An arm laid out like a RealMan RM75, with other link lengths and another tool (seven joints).
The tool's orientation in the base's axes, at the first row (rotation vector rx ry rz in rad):
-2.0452 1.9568 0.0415
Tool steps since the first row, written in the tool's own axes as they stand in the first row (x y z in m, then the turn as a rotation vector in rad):
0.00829 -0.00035 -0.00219 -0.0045 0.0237 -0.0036
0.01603 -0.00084 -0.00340 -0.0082 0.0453 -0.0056
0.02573 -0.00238 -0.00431 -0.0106 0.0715 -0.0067
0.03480 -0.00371 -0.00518 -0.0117 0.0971 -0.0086
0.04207 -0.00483 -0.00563 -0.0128 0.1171 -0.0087
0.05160 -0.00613 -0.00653 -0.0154 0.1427 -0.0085
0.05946 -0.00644 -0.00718 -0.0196 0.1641 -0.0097
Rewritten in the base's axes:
0.00048 -0.00857 0.00023 -0.0242 0.0030 -0.0003
0.00125 -0.01636 -0.00031 -0.0460 0.0057 -0.0019
0.00323 -0.02596 -0.00139 -0.0720 0.0073 -0.0055
0.00497 -0.03495 -0.00240 -0.0975 0.0074 -0.0086
0.00647 -0.04209 -0.00343 -0.1172 0.0081 -0.0123
0.00821 -0.05153 -0.00453 -0.1424 0.0101 -0.0170
0.00891 -0.05930 -0.00567 -0.1639 0.0135 -0.0192

